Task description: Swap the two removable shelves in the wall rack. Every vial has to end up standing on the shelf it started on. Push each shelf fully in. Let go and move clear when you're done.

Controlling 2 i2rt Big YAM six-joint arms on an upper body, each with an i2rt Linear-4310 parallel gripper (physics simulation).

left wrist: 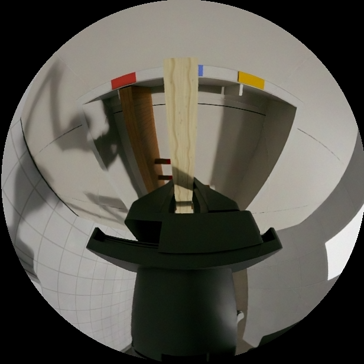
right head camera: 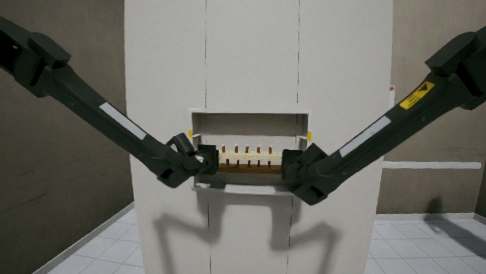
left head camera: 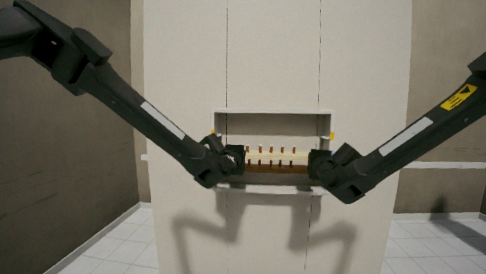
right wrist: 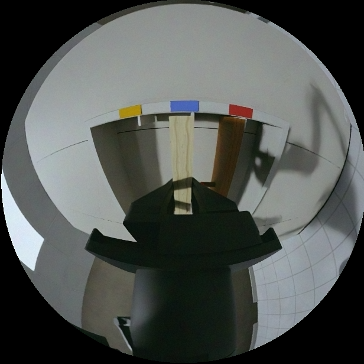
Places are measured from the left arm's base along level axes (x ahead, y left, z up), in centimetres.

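Where they show: left gripper, fingertip midpoint: (right head camera: 217, 155) (left head camera: 241, 155); right gripper, fingertip midpoint: (right head camera: 288, 156) (left head camera: 312, 156).
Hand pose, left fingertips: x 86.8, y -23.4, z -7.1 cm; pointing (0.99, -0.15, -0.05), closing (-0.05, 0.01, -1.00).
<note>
After its pixels a point has its place.
The pale shelf (left head camera: 277, 156) {z -6.7, x 84.2, y -37.1 cm} (right head camera: 250, 156) {z -6.7, x 84.2, y -36.4 cm} (left wrist: 182, 110) (right wrist: 181, 150) is level at the mouth of the wall rack (left head camera: 272, 111) {z 9.8, x 91.0, y -35.2 cm} (right head camera: 250, 110) {z 10.1, x 91.0, y -35.8 cm}, with several upright brown vials (left head camera: 271, 149) {z -4.7, x 87.4, y -35.0 cm} (right head camera: 247, 149) {z -4.7, x 87.5, y -35.1 cm} on it. My left gripper (left head camera: 244, 159) {z -7.1, x 86.8, y -23.4 cm} (right head camera: 217, 158) {z -7.1, x 86.8, y -23.4 cm} (left wrist: 184, 180) is shut on its left end, my right gripper (left head camera: 309, 162) {z -7.0, x 86.9, y -50.5 cm} (right head camera: 283, 162) {z -7.0, x 86.9, y -50.5 cm} (right wrist: 182, 181) on its right end. In the left wrist view its far end partly covers the blue mark (left wrist: 200, 70). The orange-brown shelf (left head camera: 277, 170) {z -14.2, x 91.1, y -38.0 cm} (right head camera: 250, 169) {z -13.9, x 91.3, y -36.2 cm} (left wrist: 137, 120) (right wrist: 231, 150) is below, at the red mark (left wrist: 123, 80) (right wrist: 240, 111), with several vials (left head camera: 271, 164) {z -12.6, x 94.1, y -35.7 cm} (right head camera: 248, 163) {z -12.1, x 94.1, y -35.1 cm}. Insertion depth is unclear.
Yellow marks (left head camera: 332, 135) {z 0.8, x 90.9, y -59.3 cm} (right head camera: 309, 136) {z 0.4, x 90.9, y -59.2 cm} (left wrist: 251, 80) (right wrist: 130, 111) sit higher on the rack's front frame, beside an upper slot with no shelf. The rack's side walls stand close outside both grippers. The rack's bottom lip (left head camera: 272, 190) {z -23.1, x 91.2, y -36.3 cm} (right head camera: 245, 189) {z -22.9, x 91.8, y -34.2 cm} runs below the brown shelf.
</note>
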